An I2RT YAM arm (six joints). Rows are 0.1 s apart.
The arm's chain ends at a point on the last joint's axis. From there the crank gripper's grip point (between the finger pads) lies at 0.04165 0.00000 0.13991 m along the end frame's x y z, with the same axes.
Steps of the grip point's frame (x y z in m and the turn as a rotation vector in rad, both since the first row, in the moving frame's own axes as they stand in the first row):
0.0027, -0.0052, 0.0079, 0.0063, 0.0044, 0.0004
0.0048, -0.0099, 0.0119, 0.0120, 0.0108, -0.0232
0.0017, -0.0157, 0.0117, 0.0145, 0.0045, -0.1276
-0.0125, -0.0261, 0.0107, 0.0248, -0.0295, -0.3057
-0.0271, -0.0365, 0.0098, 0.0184, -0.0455, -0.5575
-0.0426, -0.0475, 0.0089, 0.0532, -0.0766, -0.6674
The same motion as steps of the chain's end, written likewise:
0.0021, -0.0043, 0.0081, 0.0063, 0.0044, 0.0004
0.0033, -0.0072, 0.0124, 0.0120, 0.0108, -0.0232
0.0015, -0.0083, 0.0119, 0.0145, 0.0045, -0.1276
-0.0060, -0.0108, 0.0098, 0.0248, -0.0295, -0.3057
-0.0140, -0.0137, 0.0084, 0.0184, -0.0455, -0.5575
-0.0212, -0.0182, 0.0072, 0.0532, -0.0766, -0.6674

